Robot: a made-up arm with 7 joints.
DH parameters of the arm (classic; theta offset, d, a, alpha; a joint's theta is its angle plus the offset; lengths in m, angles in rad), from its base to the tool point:
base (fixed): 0 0 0 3.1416
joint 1: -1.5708 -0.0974 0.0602 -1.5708
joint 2: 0 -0.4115 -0.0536 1.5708
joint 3: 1.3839 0 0.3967 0
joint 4: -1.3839 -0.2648 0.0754 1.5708
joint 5: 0 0.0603 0.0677 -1.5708
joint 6: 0 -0.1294 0.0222 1.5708
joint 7: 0 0.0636 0.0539 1.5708
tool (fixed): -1.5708 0.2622 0 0
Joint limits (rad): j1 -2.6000..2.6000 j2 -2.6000..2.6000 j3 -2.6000..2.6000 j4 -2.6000..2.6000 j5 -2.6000..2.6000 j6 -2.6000..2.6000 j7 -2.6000..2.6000
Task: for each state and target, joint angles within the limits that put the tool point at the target. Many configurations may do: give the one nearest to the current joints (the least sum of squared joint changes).
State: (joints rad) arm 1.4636 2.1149 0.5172 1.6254 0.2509 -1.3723 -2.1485
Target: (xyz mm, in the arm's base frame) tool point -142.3 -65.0 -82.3
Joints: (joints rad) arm 1.3720 1.8733 0.0037 1.4872 0.2362 -1.4190 -2.3427
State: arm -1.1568 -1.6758 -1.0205 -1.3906 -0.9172 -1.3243 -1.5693
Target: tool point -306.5 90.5 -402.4
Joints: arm -0.9616 -1.7535 -0.7389 -1.2799 -0.9713 -1.2238 -1.4358
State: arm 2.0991 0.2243 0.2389 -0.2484 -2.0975 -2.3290 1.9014
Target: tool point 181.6 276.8 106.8
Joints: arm 2.4920 0.5439 0.5197 -0.5306 -2.0482 -2.1120 1.4614
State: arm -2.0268 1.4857 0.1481 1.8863 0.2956 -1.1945 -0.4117
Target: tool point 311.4 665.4 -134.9
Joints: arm -2.6000 1.0894 0.8769 2.0440 0.5324 -1.1047 -0.1594
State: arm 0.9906 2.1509 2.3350 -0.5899 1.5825 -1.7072 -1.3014
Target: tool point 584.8 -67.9 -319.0
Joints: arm 2.0792 2.6000 2.0327 -0.3218 1.8292 -1.9808 -1.1992
